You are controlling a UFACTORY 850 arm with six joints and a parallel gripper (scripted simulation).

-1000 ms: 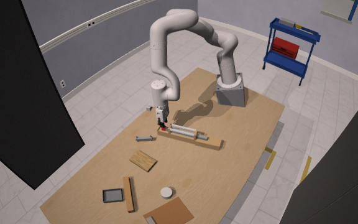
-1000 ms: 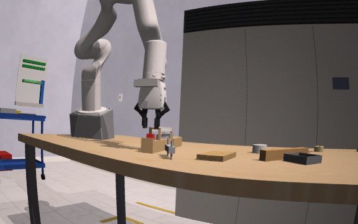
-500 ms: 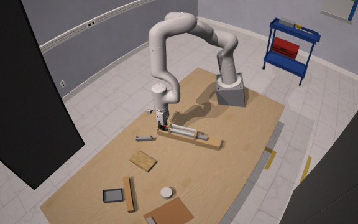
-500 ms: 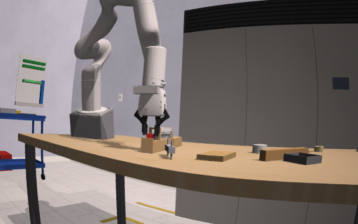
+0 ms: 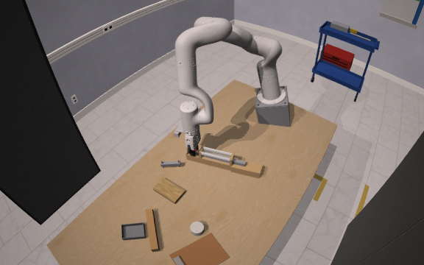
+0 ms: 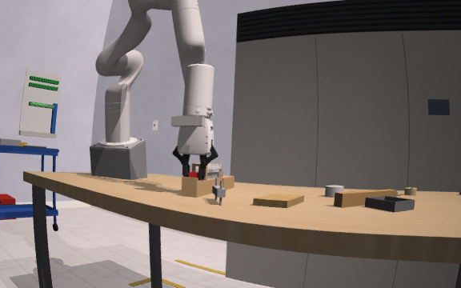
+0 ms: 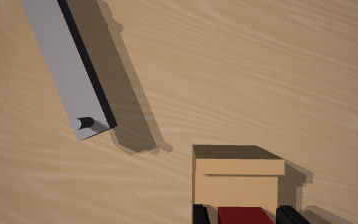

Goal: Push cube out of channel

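Right now my hand is 10 mm above the red cube. From my hand the other things lie so: grey push rod (90 mm behind, 200 mm to the left, 10 mm below); then channel (50 mm behind, 120 mm to the left, 10 mm below); then grey t-shaped tool (140 mm ahead, 50 mm to the right, 40 mm below).
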